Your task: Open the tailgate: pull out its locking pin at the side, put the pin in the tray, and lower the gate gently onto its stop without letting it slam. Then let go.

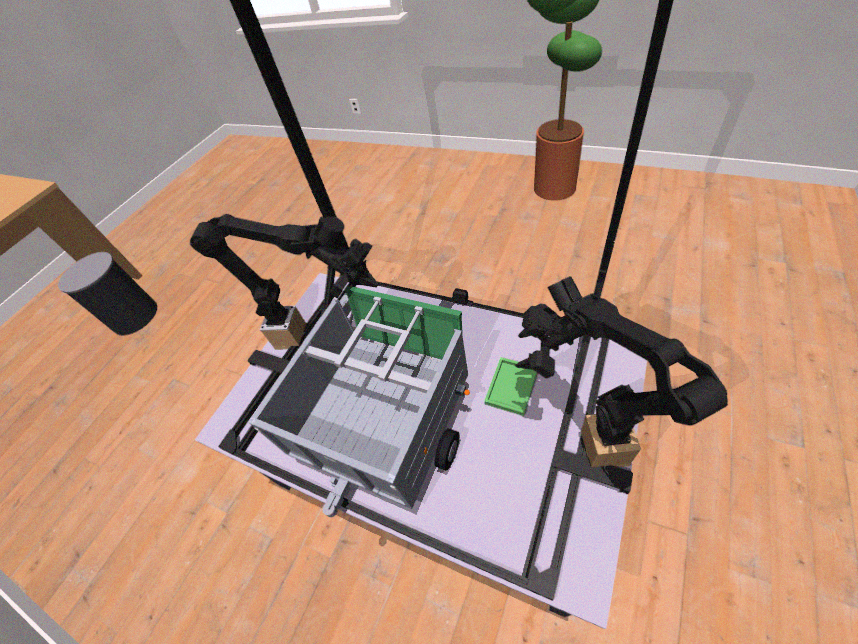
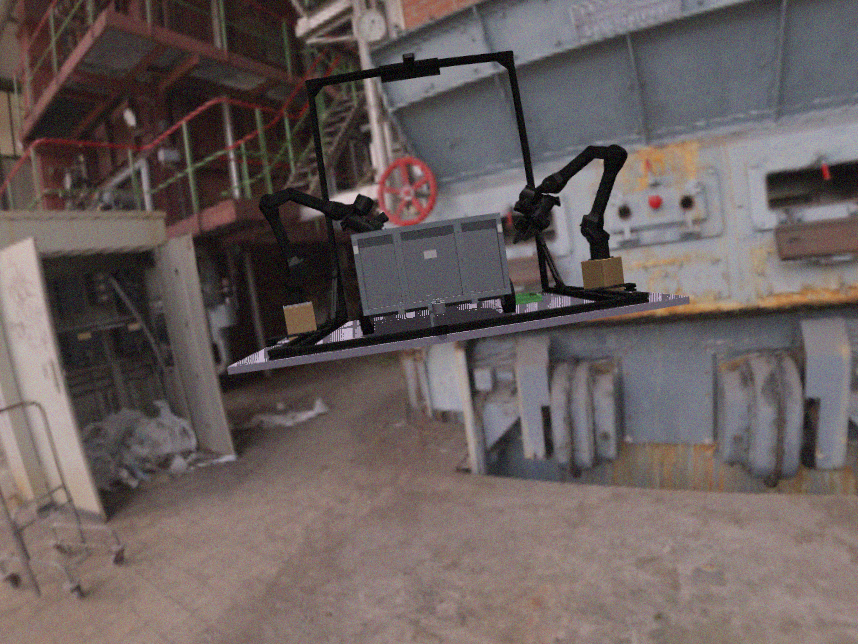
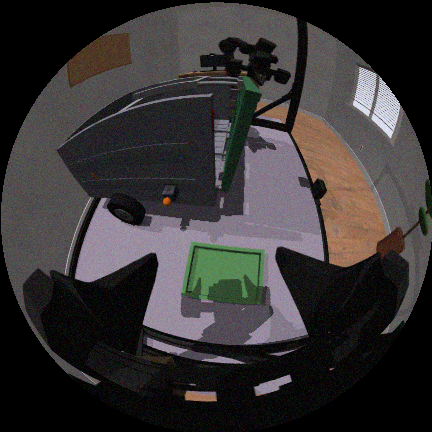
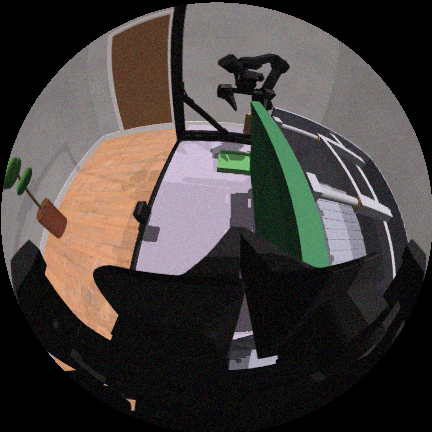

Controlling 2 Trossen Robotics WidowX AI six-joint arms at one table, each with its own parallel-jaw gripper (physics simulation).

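Places are measured from the left arm's base along level axes (x right, y ahead, z up), in metres.
Where they show: left gripper, fingertip midpoint: [image 1: 517, 351] [image 2: 518, 241] [image 3: 217, 257] [image 4: 250, 111]; right gripper, fingertip midpoint: [image 1: 377, 285] [image 3: 260, 84] [image 4: 236, 233]; left arm's base, origin of the base link: [image 1: 612, 431] [image 2: 600, 258]; right arm's base, origin of the base link: [image 1: 277, 317] [image 2: 297, 304].
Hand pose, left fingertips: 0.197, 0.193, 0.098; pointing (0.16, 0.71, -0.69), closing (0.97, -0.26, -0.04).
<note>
Each offset is from my left fingertips to the top centre of the thing, as dx, dy, dz.
The green tailgate [image 1: 398, 320] [image 3: 239, 140] [image 4: 276, 192] stands upright at the back of the grey trailer [image 1: 360, 422] [image 2: 443, 277] [image 3: 150, 150]. The locking pin's orange knob [image 1: 466, 392] [image 3: 167, 201] shows at a small dark block low on the trailer's side. The green tray @[+0.017, +0.011, -0.192] [image 1: 509, 388] [image 2: 530, 298] [image 3: 225, 267] lies on the mat beside the trailer, with shadows over part of it. My left gripper [image 1: 521, 348] [image 3: 217, 257] is open and empty, above and beside the tray. My right gripper [image 1: 374, 282] [image 4: 236, 233] is shut and empty, close to the tailgate's top edge at its left corner; contact is unclear.
A white frame [image 1: 408, 379] [image 4: 367, 207] spans the trailer bed, with two rods reaching to the tailgate. A black wheel @[-0.169, +0.211, -0.110] [image 1: 447, 449] [image 3: 126, 208] stands beside the trailer's side. Black posts [image 1: 287, 124] [image 1: 630, 152] rise behind, and a small black box [image 1: 460, 296] sits on the rear rail.
</note>
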